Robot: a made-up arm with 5 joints.
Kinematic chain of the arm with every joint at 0, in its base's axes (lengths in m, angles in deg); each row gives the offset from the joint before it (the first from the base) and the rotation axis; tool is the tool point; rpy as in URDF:
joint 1: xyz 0 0 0.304 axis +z
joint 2: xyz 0 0 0 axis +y
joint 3: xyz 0.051 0 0.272 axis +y
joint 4: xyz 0.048 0 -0.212 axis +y
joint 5: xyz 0.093 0 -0.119 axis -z
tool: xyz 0 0 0 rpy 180 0 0
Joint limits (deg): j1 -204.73..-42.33 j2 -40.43..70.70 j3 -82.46..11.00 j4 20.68..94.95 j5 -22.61..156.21
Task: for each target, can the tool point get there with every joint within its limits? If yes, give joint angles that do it. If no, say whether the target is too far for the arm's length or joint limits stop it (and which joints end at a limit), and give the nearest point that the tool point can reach.
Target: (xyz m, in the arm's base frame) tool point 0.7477 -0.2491 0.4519
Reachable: no: too far | nearest point 0.3791 -0.3453 0.4093 | short by 0.383 m
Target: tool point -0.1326 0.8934 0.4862
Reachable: no: too far | nearest point -0.4462 0.2055 0.4851 | short by 0.756 m
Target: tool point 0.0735 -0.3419 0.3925
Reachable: yes | joints -77.86 -3.85 -45.71 31.99 130.66
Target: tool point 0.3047 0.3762 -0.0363
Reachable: no: joint limits stop it (at a limit: joint 2) | nearest point 0.0349 0.0430 0.1799 | short by 0.480 m
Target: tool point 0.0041 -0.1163 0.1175
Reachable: yes | joints -87.98 51.23 -34.63 69.86 42.81
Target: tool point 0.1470 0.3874 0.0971
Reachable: no: joint limits stop it (at a limit: joint 2, joint 3) | nearest point 0.0255 0.0671 0.2176 | short by 0.363 m
